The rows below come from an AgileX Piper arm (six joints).
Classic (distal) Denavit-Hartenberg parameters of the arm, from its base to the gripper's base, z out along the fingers. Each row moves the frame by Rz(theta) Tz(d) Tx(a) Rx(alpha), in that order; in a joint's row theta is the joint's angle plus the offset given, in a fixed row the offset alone. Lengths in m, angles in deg.
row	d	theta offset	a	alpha
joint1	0.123	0	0	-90
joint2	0	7.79	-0.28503	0
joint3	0	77.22	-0.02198	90
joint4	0.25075	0	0	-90
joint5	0	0	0	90
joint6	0.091	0	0	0
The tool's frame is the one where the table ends.
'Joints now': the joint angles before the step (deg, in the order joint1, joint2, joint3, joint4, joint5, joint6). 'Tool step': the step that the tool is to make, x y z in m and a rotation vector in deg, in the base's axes. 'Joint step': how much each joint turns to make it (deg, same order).
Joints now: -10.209 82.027 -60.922 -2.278 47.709 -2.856
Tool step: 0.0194 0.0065 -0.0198 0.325 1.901 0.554
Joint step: 2.036 5.019 -0.931 -0.942 -2.089 2.069
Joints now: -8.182 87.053 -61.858 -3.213 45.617 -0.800
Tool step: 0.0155 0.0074 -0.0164 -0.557 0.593 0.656
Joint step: 2.037 3.916 -0.631 -1.821 -2.650 2.449
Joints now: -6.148 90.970 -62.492 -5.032 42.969 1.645
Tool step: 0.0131 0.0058 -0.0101 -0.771 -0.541 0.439
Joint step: 1.544 2.938 -1.013 -1.943 -2.387 2.342
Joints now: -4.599 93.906 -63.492 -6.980 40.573 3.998
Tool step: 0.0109 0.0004 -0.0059 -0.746 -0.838 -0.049
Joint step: 0.430 2.290 -1.303 -1.578 -1.764 1.528
